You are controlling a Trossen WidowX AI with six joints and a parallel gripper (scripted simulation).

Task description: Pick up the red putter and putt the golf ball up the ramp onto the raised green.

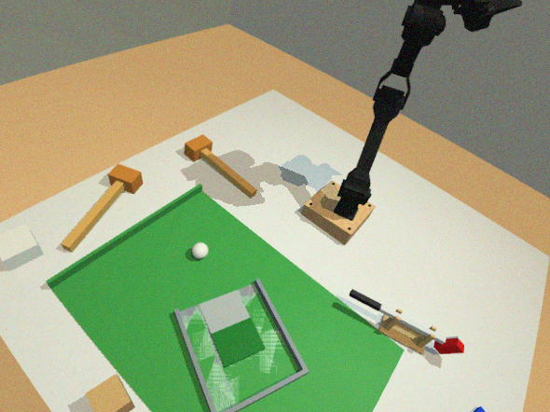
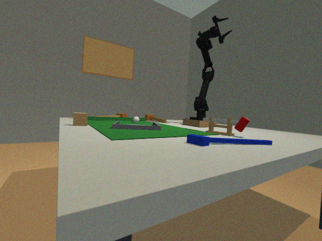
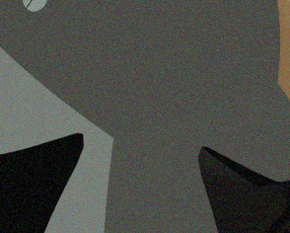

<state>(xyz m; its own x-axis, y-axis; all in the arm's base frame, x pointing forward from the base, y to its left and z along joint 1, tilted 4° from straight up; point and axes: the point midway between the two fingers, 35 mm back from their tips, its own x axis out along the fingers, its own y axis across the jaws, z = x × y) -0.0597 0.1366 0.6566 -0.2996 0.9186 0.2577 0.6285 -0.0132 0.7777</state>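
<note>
My gripper tip is 360 mm short of the wooden rack, 150 mm to the right of it and 690 mm above it. Round my gripper tip: blue mallet 570 mm ahead, 290 mm to the left, 710 mm below; then green mat 560 mm ahead, 250 mm to the right, 720 mm below; then golf ball 460 mm ahead, 410 mm to the right, 700 mm below.
</note>
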